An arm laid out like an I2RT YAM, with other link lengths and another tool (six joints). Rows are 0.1 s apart.
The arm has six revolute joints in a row. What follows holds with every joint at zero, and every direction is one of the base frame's.
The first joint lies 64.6 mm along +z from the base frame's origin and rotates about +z.
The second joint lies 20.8 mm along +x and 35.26 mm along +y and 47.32 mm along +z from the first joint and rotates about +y.
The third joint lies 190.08 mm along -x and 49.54 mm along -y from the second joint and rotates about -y.
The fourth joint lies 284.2 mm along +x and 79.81 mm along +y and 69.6 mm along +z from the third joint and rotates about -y.
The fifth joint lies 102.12 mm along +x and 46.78 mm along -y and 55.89 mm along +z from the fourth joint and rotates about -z.
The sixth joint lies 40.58 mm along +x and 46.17 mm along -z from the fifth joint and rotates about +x.
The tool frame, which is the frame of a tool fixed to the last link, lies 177 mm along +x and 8 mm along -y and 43 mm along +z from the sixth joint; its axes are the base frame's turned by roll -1.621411, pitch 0.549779 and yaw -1.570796 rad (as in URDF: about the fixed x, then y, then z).
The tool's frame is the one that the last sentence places.
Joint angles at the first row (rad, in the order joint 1, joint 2, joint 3, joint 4, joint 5, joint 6):
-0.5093 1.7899 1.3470 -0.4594 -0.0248 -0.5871
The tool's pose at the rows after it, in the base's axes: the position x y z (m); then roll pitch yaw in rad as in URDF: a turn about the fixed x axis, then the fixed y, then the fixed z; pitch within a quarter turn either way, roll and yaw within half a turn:
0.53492 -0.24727 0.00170 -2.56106 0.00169 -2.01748
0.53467 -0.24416 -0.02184 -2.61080 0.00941 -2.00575
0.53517 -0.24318 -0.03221 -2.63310 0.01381 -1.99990
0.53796 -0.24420 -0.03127 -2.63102 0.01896 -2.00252
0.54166 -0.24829 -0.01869 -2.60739 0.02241 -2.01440
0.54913 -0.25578 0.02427 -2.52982 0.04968 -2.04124
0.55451 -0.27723 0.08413 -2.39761 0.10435 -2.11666
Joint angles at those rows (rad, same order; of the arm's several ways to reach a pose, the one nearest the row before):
-0.5088 1.8549 1.3930 -0.4787 -0.0380 -0.5990
-0.5087 1.9235 1.4320 -0.4996 -0.0483 -0.6063
-0.5093 1.9598 1.4572 -0.5113 -0.0542 -0.6105
-0.5093 1.9717 1.4736 -0.5139 -0.0573 -0.6054
-0.5109 1.9577 1.4821 -0.5124 -0.0558 -0.5936
-0.5176 1.8877 1.4822 -0.5044 -0.0682 -0.5565
-0.5372 1.7947 1.4594 -0.4378 -0.0668 -0.4691

